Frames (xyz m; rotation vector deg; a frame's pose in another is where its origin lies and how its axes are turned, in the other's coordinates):
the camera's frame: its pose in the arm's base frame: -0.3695 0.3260 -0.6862 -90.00 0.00 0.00
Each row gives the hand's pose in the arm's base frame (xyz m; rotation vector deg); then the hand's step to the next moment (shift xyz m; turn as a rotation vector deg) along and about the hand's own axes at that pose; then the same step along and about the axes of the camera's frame.
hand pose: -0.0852 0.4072 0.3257 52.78 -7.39 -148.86
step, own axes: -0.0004 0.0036 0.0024 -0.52 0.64 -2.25
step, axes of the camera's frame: -0.0001 -0.0029 -0.0033 1.98 1.32 -0.30
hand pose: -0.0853 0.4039 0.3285 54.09 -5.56 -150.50
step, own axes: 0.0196 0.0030 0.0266 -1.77 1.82 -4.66
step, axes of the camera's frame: -0.0299 -0.0093 -0.0109 4.74 2.22 -0.85
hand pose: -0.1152 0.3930 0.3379 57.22 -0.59 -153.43
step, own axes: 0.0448 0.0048 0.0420 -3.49 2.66 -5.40
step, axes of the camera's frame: -0.0580 -0.0037 -0.0203 6.68 1.59 -1.14
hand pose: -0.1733 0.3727 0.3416 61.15 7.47 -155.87
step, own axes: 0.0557 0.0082 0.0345 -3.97 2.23 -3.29
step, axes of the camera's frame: -0.0607 0.0126 -0.0228 5.52 -0.28 -0.98
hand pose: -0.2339 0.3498 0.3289 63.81 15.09 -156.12
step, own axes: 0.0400 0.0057 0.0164 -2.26 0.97 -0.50
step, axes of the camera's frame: -0.0377 0.0172 -0.0135 2.15 -1.15 -0.59
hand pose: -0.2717 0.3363 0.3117 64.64 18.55 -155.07
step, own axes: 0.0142 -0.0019 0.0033 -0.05 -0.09 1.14
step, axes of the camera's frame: -0.0125 0.0077 -0.0004 -0.76 -0.83 -0.22
